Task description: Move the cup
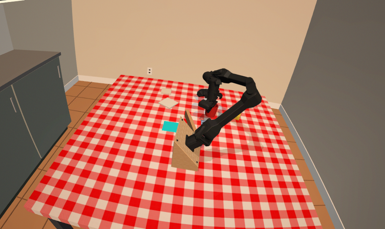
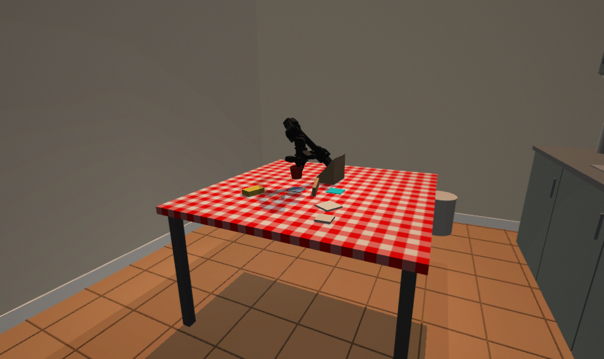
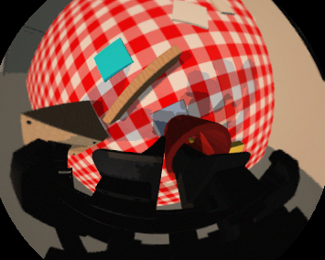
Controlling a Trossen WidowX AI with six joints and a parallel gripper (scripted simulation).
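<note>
My gripper tip is 40 mm past the teal pad, 210 mm to the right of it and 120 mm above it. From my gripper tip the other things lie so: thin wooden board (10 mm behind, 90 mm to the left, 90 mm below); then dark red cup (30 mm ahead, 20 mm to the right); then pale blue pad (20 mm ahead, 20 mm to the right, 120 mm below).
</note>
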